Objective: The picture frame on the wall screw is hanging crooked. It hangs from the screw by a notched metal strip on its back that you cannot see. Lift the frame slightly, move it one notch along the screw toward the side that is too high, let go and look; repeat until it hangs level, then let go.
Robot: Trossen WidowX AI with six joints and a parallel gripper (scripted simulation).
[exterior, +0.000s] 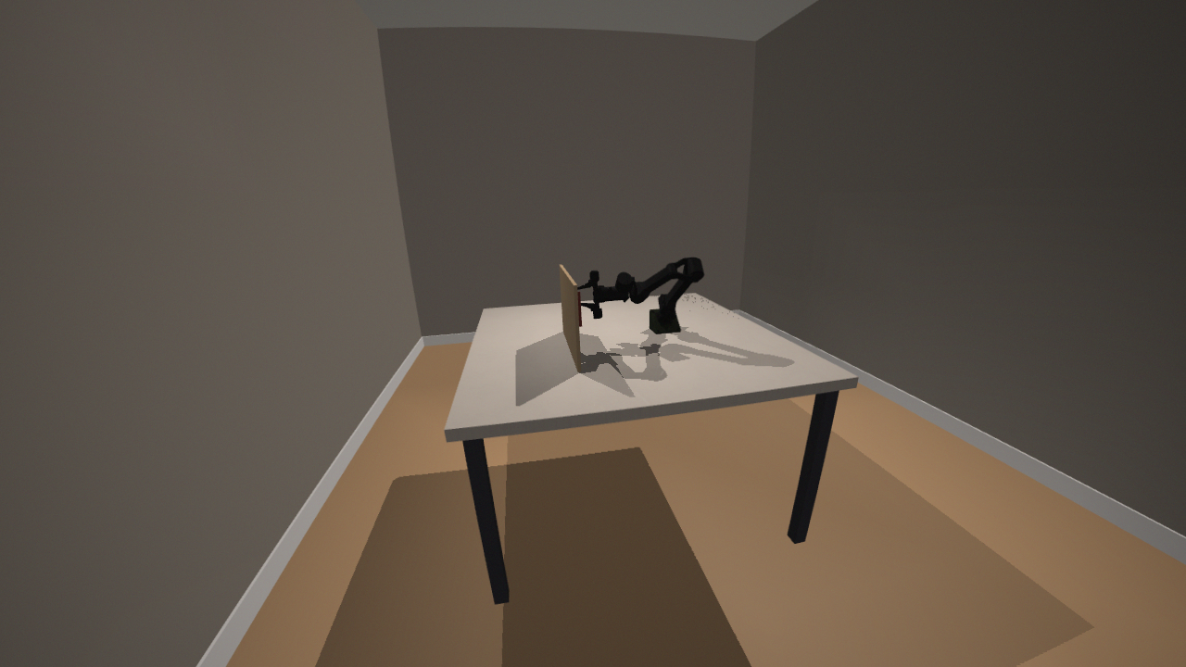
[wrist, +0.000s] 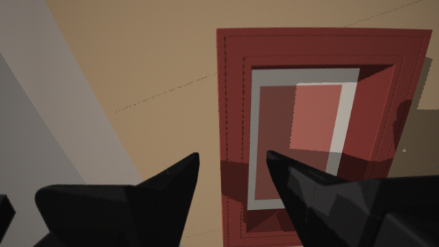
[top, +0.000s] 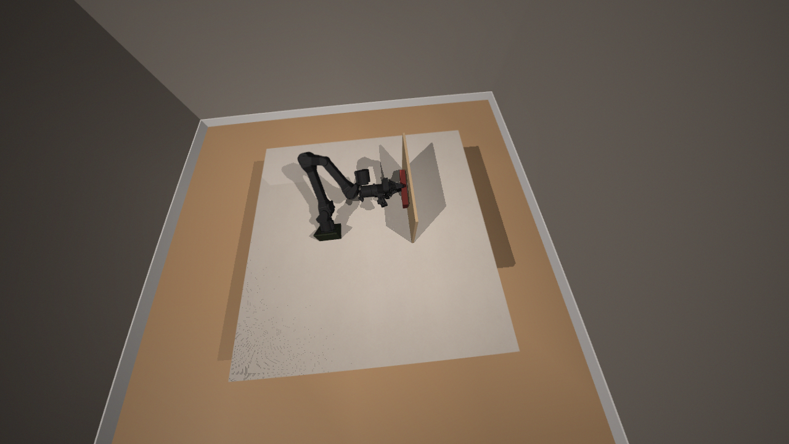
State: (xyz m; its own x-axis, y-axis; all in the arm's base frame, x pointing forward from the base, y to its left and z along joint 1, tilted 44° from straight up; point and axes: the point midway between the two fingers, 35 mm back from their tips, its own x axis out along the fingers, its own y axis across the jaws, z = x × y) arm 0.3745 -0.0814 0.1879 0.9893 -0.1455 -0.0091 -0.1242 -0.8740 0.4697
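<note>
My gripper tip is now 1 cm short of the red picture frame, 2 cm to the right of it and 5 cm above it. Also, from my gripper tip: tan wall panel (2 cm ahead, 1 cm to the left, 6 cm below).
</note>
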